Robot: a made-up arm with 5 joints.
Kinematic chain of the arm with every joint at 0, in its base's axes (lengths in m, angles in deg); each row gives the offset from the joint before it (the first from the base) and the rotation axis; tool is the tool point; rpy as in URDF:
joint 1: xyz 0.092 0 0.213 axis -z
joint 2: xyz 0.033 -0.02 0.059 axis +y
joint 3: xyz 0.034 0 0.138 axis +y
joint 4: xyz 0.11 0 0.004 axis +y
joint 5: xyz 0.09 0.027 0 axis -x
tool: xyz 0 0 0 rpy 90 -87.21 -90
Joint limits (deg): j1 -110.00..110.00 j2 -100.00..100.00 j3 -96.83..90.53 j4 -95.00..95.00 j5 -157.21..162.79
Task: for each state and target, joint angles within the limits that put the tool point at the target. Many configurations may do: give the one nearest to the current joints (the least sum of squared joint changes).
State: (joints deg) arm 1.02 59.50 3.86 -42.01 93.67
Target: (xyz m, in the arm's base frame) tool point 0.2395 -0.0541 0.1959
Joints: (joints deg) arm 22.70 22.15 69.27 -27.22 93.67
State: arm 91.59 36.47 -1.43 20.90 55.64
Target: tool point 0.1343 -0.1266 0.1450
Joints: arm 74.53 51.42 31.95 36.97 55.64
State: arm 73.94 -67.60 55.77 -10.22 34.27
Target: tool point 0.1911 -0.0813 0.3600
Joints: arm 42.50 -61.38 67.10 -5.10 34.27
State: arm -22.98 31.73 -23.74 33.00 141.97
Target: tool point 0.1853 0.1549 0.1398
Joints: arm -56.72 56.10 9.17 47.94 141.97
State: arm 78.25 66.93 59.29 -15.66 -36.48
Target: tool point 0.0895 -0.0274 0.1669
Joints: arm 109.95 62.86 78.25 -7.93 -36.48
